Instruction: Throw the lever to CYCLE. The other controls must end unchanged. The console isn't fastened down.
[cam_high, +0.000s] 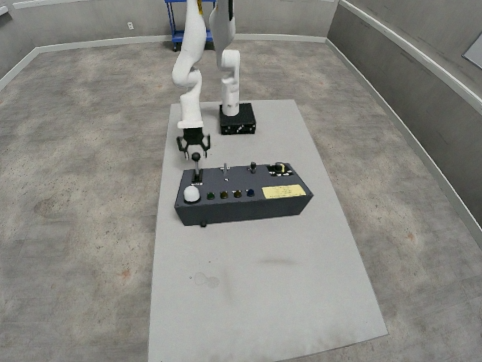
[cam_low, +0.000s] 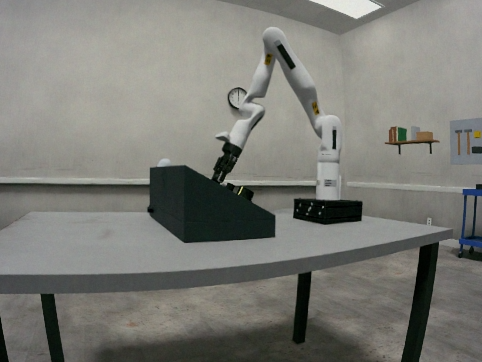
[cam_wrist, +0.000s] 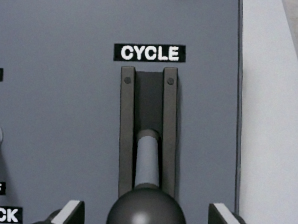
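Now: the lever 4 cm ahead of my hand and 3 cm below it. Round my hand: mode knob 6 cm ahead, 24 cm to the left, 4 cm below; then check toggle 5 cm ahead, 12 cm to the left, 4 cm below; then rotary dial 7 cm ahead, 36 cm to the left, 4 cm below.
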